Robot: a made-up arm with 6 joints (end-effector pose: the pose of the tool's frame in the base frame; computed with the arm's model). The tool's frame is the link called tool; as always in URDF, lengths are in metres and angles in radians.
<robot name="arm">
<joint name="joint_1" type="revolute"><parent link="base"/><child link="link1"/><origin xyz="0.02 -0.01 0.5" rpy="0 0 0"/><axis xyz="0 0 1"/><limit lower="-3.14" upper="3.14" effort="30" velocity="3"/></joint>
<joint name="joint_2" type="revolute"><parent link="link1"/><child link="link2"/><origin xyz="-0.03 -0.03 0" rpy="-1.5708 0 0"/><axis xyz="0 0 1"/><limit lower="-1.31" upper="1.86" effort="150" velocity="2.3"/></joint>
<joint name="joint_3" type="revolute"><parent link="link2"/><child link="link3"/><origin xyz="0.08 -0.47 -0.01" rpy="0 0 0"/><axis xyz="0 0 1"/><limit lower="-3.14" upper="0.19" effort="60" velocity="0.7"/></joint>
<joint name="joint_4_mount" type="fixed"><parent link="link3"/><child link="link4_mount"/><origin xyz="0.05 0.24 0" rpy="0 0 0"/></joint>
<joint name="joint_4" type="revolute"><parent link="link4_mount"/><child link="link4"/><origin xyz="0.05 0.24 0" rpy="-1.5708 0 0"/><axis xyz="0 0 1"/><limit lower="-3.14" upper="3.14" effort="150" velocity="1"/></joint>
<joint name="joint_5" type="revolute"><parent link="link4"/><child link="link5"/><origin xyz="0.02 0.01 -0.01" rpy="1.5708 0 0"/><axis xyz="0 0 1"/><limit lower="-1.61" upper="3.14" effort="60" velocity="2.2"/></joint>
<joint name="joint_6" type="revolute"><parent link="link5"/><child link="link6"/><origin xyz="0.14 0.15 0.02" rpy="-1.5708 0 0"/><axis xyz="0 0 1"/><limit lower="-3.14" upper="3.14" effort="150" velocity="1.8"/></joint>
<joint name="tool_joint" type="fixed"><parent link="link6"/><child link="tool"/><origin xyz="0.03 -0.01 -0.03" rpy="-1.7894 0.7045 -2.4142"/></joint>
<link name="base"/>
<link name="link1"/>
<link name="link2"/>
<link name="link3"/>
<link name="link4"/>
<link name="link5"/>
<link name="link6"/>
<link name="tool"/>
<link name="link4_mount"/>
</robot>
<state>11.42 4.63 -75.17 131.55 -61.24 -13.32</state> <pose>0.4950 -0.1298 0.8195 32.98 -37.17 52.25</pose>
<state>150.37 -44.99 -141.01 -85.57 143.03 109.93</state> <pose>0.5226 -0.0606 1.3329 100.03 -3.98 124.68</pose>
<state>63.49 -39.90 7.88 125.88 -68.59 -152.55</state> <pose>0.1694 -0.1309 0.5683 -3.02 -150.21 -65.99</pose>
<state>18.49 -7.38 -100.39 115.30 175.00 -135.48</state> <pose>0.2738 0.1188 1.2435 94.54 53.03 0.52</pose>
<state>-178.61 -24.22 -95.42 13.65 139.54 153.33</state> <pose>-0.2488 0.0007 1.1464 -29.21 -113.42 -128.03</pose>
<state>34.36 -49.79 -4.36 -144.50 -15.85 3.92</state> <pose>0.0198 0.0763 0.4784 89.28 -83.52 -10.33</pose>
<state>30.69 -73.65 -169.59 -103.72 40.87 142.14</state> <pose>-0.9065 -0.5634 0.9014 -86.02 -140.97 7.32</pose>
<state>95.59 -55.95 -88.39 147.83 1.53 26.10</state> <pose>0.1626 0.0216 1.2798 -104.45 63.77 -22.96</pose>
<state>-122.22 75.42 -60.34 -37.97 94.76 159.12</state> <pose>-0.2452 -0.2149 -0.0197 92.32 1.48 -112.71</pose>
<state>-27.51 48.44 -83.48 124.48 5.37 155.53</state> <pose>0.6093 -0.4709 0.2717 -1.78 -129.58 -114.01</pose>
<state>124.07 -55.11 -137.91 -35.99 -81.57 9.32</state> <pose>0.3327 -0.5946 1.0941 -53.73 -129.31 3.11</pose>
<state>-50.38 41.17 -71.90 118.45 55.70 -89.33</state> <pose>0.4808 -0.6515 0.3169 18.62 -21.28 122.74</pose>
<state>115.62 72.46 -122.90 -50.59 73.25 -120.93</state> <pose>-0.3254 0.8676 0.2020 64.13 -47.10 94.04</pose>
